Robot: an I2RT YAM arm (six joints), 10 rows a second.
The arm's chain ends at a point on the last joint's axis. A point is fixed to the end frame.
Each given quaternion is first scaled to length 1.
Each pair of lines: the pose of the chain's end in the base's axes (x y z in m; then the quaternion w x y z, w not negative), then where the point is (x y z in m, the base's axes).
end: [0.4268 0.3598 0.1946 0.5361 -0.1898 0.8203 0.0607]
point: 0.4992 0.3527 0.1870
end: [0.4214 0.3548 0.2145 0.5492 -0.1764 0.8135 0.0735]
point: 0.4939 0.3475 0.2083
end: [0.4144 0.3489 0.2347 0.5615 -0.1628 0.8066 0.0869]
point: 0.4870 0.3413 0.2297
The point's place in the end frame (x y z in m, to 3 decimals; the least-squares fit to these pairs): -0.017 -0.033 0.063
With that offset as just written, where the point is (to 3 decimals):
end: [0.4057 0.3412 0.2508 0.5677 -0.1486 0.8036 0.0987]
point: 0.478 0.333 0.246
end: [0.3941 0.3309 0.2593 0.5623 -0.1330 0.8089 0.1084]
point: 0.466 0.322 0.253
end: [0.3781 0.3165 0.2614 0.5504 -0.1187 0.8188 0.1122]
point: 0.450 0.306 0.252
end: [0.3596 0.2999 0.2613 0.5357 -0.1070 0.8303 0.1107]
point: 0.431 0.288 0.249
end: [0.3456 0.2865 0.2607 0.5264 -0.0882 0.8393 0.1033]
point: 0.416 0.272 0.247
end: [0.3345 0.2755 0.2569 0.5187 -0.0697 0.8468 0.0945]
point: 0.404 0.258 0.241
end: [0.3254 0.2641 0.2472 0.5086 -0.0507 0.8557 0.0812]
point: 0.393 0.244 0.230
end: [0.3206 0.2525 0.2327 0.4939 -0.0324 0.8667 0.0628]
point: 0.387 0.229 0.213
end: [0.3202 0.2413 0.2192 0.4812 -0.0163 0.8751 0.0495]
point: 0.385 0.215 0.198
